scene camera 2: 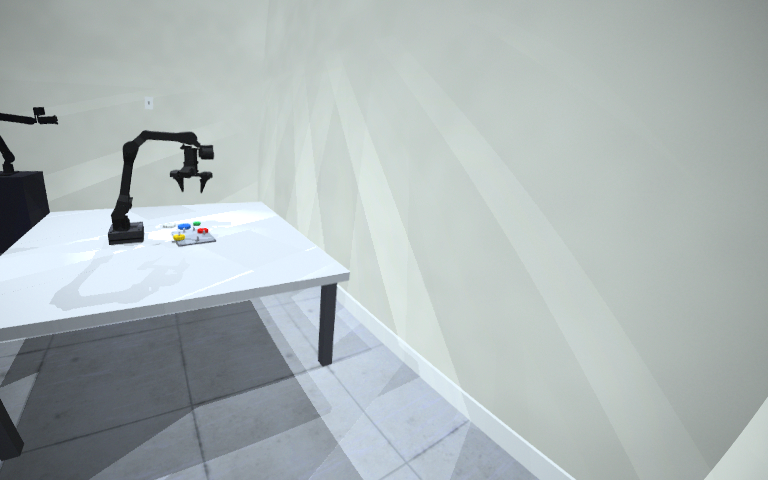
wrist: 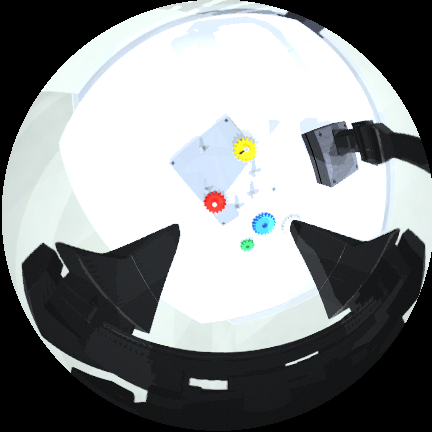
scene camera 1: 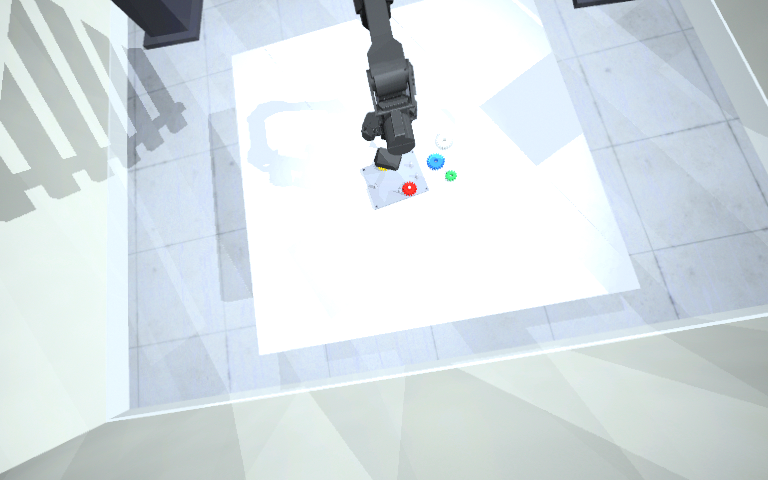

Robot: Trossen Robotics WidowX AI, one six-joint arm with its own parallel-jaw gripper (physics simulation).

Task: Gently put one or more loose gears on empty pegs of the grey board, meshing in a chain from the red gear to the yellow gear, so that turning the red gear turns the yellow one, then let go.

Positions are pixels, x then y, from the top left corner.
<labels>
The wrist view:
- my gripper: 236, 227
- grey board: 217, 168
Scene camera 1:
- my gripper: 397, 150
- grey board: 389, 182
</labels>
